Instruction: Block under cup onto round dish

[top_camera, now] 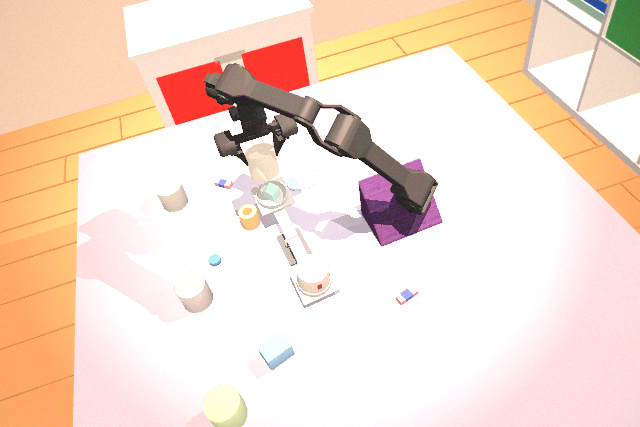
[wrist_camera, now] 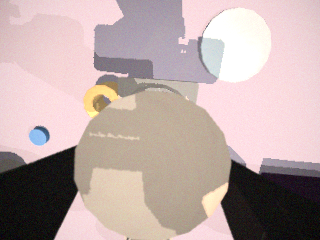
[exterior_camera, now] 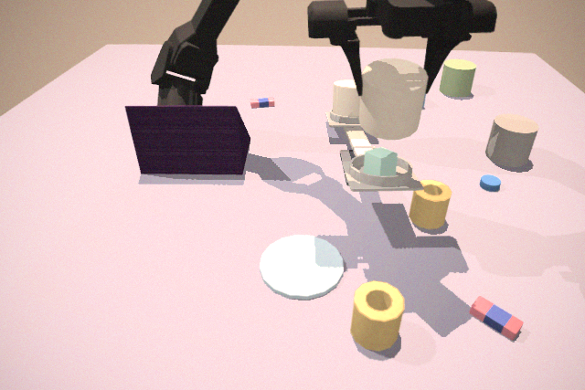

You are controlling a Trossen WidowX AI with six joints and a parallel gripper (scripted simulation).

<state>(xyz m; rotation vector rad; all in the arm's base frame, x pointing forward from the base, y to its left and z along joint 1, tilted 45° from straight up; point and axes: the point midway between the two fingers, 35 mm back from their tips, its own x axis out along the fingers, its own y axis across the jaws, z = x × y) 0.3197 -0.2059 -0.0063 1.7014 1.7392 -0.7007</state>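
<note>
Right now my gripper tip is 2 cm to the left of the cream cup and 1 cm above it. Also, from my gripper tip: green block: 1 cm to the left, 10 cm below; round dish: 10 cm behind, 9 cm to the right, 19 cm below; balance: 1 cm behind, 14 cm to the left, 15 cm below.
</note>
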